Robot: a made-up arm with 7 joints.
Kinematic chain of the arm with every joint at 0, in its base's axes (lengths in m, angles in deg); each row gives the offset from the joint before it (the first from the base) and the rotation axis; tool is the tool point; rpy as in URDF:
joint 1: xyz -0.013 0.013 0.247 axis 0 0.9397 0.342
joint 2: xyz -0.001 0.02 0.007 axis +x
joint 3: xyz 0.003 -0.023 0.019 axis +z
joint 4: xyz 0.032 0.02 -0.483 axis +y
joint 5: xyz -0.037 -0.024 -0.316 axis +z
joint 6: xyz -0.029 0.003 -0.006 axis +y
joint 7: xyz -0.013 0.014 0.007 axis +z
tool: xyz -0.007 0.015 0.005 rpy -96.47 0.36 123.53
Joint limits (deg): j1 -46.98..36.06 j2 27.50..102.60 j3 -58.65..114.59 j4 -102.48..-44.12 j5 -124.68..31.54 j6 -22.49..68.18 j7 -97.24..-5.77
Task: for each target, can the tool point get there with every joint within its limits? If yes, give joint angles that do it. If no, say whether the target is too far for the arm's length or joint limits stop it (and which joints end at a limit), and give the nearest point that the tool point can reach.
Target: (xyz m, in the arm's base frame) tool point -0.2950 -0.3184 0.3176
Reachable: no: joint limits stop it (at a limit: joint 1, joint 2, joint 3, joint 4, joint 5, joint 6) | nearest point -0.1302 -0.0483 -0.2523 | short by 0.652 m
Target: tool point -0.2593 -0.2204 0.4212
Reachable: no: joint limits stop it (at a limit: joint 2, joint 3, joint 4, joint 5, joint 6, joint 7) | nearest point -0.2082 0.3518 0.5756 | short by 0.595 m
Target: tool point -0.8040 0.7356 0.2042
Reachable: no: too far | nearest point -0.4488 0.6160 0.0978 | short by 0.390 m
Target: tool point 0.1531 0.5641 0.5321
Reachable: yes | joints -38.47 80.34 50.15 -80.06 -68.39 19.79 -20.17
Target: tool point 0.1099 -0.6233 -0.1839
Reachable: no: joint limits stop it (at a limit: joint 2, joint 3, joint 4, joint 5, joint 6) | nearest point 0.2459 -0.0796 -0.2066 | short by 0.561 m
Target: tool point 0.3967 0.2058 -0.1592
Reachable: yes | joints -13.83 46.40 -38.23 -97.40 -8.84 -10.10 -84.38
